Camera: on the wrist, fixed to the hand. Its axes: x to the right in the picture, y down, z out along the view.
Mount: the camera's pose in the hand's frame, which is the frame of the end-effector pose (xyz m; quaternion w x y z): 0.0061 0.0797 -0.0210 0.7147 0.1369 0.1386 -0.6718
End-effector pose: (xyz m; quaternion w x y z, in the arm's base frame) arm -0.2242 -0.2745 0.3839 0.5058 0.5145 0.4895 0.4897
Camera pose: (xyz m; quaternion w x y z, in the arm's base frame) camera -0.2443 -0.2683 0.4638 0.5522 0.0402 0.8326 0.0145
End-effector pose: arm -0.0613 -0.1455 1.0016 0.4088 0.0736 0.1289 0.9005
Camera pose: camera -0.1275 -0.1949 1.0050 0.8691 -0.1028 0.3215 0.3615
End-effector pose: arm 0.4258 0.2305 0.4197 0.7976 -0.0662 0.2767 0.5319
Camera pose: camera 0.3492 0.2610 0.4140 0.8980 -0.1977 0.3366 -0.2027
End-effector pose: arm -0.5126 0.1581 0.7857 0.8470 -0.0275 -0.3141 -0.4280
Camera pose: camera -0.4401 0.1975 0.7900 0.3651 0.3666 -0.1842 -0.8357
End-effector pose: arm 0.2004 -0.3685 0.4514 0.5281 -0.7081 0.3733 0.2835
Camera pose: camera 0.1380 -0.4031 0.4097 0.6131 -0.7238 -0.0969 -0.3014
